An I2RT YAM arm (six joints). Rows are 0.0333 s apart.
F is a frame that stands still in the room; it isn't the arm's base.
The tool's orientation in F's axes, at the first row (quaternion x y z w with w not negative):
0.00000 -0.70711 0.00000 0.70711
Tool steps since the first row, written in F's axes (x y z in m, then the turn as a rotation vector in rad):
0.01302 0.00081 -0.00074 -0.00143 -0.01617 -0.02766
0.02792 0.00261 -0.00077 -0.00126 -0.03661 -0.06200
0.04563 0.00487 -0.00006 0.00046 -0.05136 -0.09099
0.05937 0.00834 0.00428 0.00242 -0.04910 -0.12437
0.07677 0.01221 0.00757 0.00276 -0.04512 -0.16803
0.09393 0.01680 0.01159 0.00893 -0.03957 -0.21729
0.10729 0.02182 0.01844 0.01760 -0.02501 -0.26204
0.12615 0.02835 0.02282 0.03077 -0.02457 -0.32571
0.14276 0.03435 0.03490 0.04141 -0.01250 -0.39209
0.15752 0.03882 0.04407 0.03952 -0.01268 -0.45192
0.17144 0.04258 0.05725 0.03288 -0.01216 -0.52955
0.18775 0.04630 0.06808 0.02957 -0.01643 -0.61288
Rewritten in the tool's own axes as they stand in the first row. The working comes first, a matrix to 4 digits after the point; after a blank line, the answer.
The tool's axes in the first row as the columns of a matrix, in F's axes (used below as rounded here):
0.0000 0.0000 -1.0000
0.0000 1.0000 0.0000
1.0000 0.0000 0.0000

-0.00074 0.00081 -0.01302 -0.02766 -0.01617 0.00143
-0.00077 0.00261 -0.02792 -0.06200 -0.03661 0.00126
-0.00006 0.00487 -0.04563 -0.09099 -0.05136 -0.00046
0.00428 0.00834 -0.05937 -0.12437 -0.04910 -0.00242
0.00757 0.01221 -0.07677 -0.16803 -0.04512 -0.00276
0.01159 0.01680 -0.09393 -0.21729 -0.03957 -0.00893
0.01844 0.02182 -0.10729 -0.26204 -0.02501 -0.01760
0.02282 0.02835 -0.12615 -0.32571 -0.02457 -0.03077
0.03490 0.03435 -0.14276 -0.39209 -0.01250 -0.04141
0.04407 0.03882 -0.15752 -0.45192 -0.01268 -0.03952
0.05725 0.04258 -0.17144 -0.52955 -0.01216 -0.03288
0.06808 0.04630 -0.18775 -0.61288 -0.01643 -0.02957

